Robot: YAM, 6 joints.
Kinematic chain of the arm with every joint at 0, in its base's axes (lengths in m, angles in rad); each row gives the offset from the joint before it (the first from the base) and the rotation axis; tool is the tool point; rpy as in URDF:
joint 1: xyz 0 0 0.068 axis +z
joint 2: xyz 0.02 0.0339 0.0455 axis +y
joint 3: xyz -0.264 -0.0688 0 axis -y
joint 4: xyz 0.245 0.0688 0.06 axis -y
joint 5: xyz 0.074 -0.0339 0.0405 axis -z
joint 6: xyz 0.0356 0 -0.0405 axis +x
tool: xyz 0 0 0 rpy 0 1.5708 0
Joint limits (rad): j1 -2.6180..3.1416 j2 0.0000..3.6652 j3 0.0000..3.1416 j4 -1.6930..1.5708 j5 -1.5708..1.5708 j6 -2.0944..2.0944
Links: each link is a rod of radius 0.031 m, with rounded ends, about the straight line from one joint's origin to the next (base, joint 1, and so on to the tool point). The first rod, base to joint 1, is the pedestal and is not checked.
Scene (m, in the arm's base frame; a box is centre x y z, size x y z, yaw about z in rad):
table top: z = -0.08
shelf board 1: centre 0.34 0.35 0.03 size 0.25 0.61 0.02 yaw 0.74
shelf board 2: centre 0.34 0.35 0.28 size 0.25 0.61 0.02 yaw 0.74
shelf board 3: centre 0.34 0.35 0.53 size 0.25 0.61 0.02 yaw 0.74
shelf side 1: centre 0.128 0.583 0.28 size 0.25 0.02 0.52 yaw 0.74
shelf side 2: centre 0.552 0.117 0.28 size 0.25 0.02 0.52 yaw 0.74
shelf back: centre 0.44 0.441 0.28 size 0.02 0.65 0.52 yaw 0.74
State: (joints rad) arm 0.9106 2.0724 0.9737 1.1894 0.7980 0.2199
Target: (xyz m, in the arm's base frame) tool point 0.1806 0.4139 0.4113
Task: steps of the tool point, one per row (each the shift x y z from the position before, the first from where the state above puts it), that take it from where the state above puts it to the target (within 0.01 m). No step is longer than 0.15 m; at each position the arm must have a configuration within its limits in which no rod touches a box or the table.
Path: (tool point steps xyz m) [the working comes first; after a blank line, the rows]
Joints at the target: 1.2087 1.9946 1.6910 1.1056 0.6765 0.2199
Straight joint move there: touches shelf board 2.

1: -0.0457 -0.0339 0.0069
2: -0.0438 -0.0400 0.0001
3: -0.0406 -0.0449 -0.0070
4: -0.0136 0.0609 0.0720
5: -0.0340 0.0374 0.0853
6: -0.0446 0.0062 0.0910
7: 0.0355 0.0460 0.0092
8: 0.0442 0.0409 -0.0001
9: 0.0515 0.0329 -0.0091

